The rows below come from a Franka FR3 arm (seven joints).
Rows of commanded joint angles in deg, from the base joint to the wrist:
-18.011 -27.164 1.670 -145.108 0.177 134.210 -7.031
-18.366 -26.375 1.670 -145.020 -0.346 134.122 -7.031
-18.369 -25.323 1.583 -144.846 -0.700 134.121 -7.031
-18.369 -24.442 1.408 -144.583 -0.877 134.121 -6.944
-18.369 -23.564 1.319 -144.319 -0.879 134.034 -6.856
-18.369 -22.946 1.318 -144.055 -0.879 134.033 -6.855
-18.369 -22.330 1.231 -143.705 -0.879 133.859 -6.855
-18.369 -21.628 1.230 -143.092 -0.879 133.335 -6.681
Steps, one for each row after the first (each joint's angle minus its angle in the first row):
-0.355 0.789 0.000 0.088 -0.523 -0.088 0.000
-0.358 1.841 -0.087 0.262 -0.877 -0.089 0.000
-0.358 2.722 -0.262 0.525 -1.054 -0.089 0.087
-0.358 3.600 -0.351 0.789 -1.056 -0.176 0.175
-0.358 4.218 -0.352 1.053 -1.056 -0.177 0.176
-0.358 4.834 -0.439 1.403 -1.056 -0.351 0.176
-0.358 5.536 -0.440 2.016 -1.056 -0.875 0.350

